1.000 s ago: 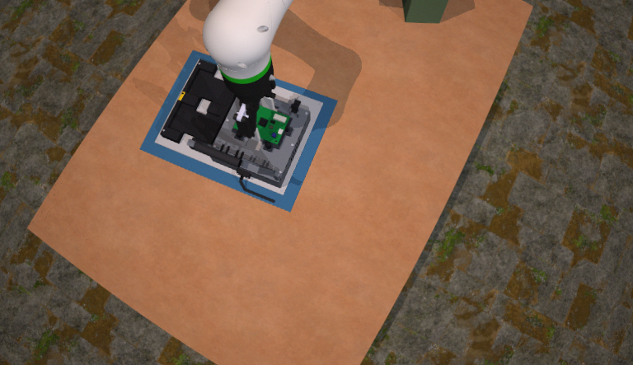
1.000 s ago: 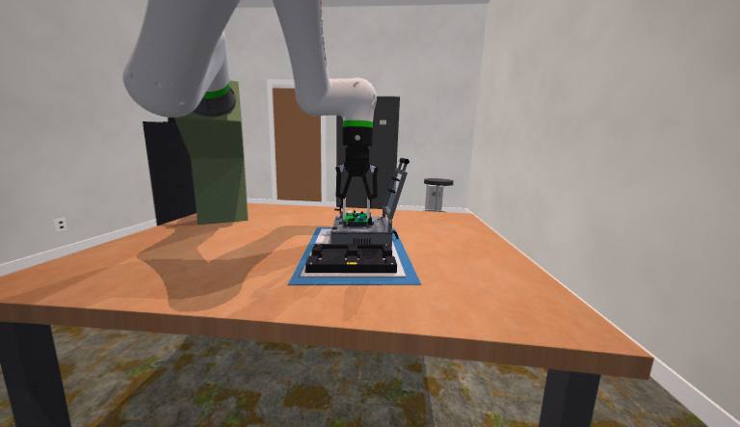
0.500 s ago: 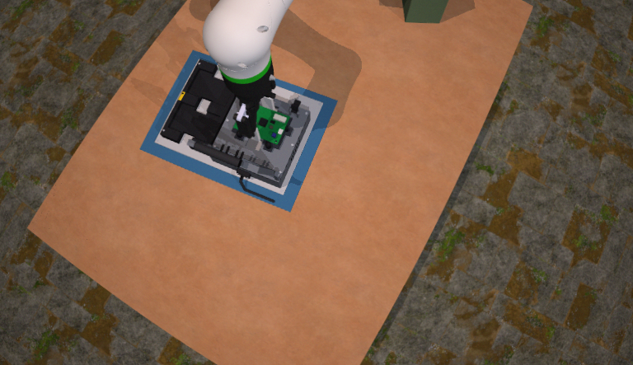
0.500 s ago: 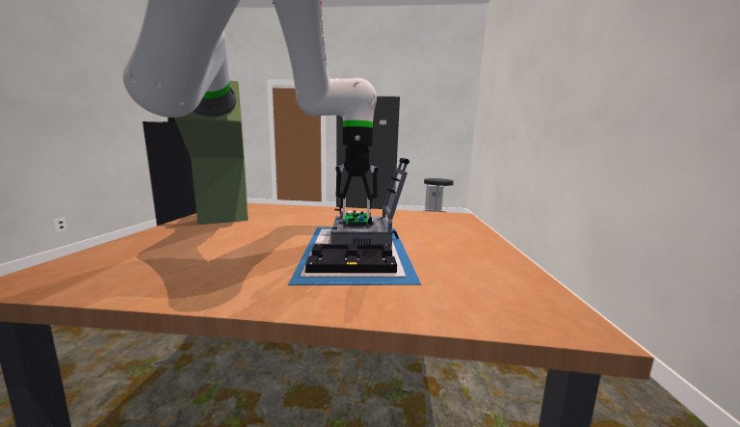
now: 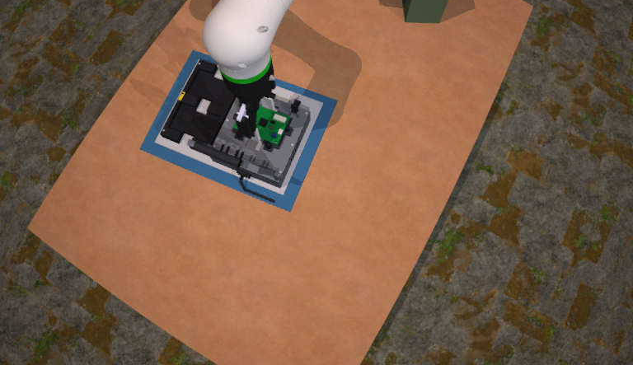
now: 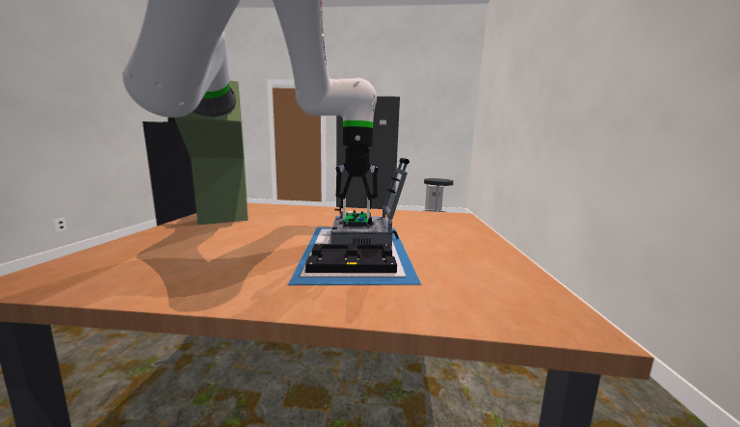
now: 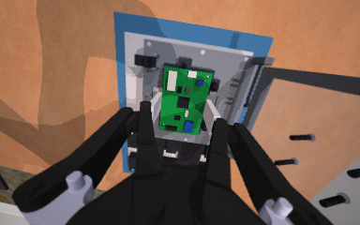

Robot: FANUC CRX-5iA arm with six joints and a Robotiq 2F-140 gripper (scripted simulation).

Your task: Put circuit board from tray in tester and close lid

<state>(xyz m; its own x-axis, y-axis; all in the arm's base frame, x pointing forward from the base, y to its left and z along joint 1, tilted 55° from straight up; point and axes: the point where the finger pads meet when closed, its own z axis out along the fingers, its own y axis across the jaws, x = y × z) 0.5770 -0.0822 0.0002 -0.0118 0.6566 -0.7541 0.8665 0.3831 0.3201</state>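
My hand is 20 mm above the green circuit board. Also, from my hand: lid 130 mm ahead, 80 mm above; then pin plate 30 mm below, 10 mm to the left, 10 mm ahead; then latch hook 60 mm to the left, 60 mm behind, 10 mm below.
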